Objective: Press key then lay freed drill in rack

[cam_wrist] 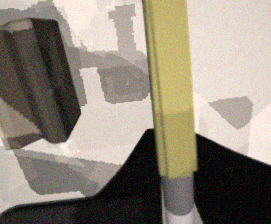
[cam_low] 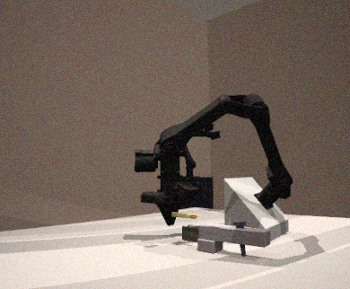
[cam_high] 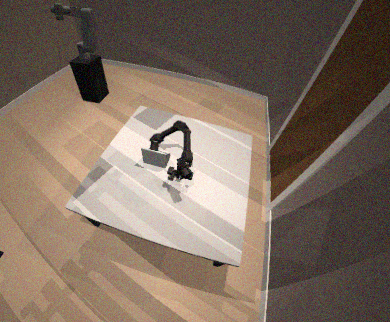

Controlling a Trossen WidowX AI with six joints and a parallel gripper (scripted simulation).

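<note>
The drill is 4 cm to the left of my gripper tip and 3 cm above it. Round my gripper tip: grey block: 20 cm to the left, 1 cm below; then dark key: 22 cm to the left, 1 cm ahead.
</note>
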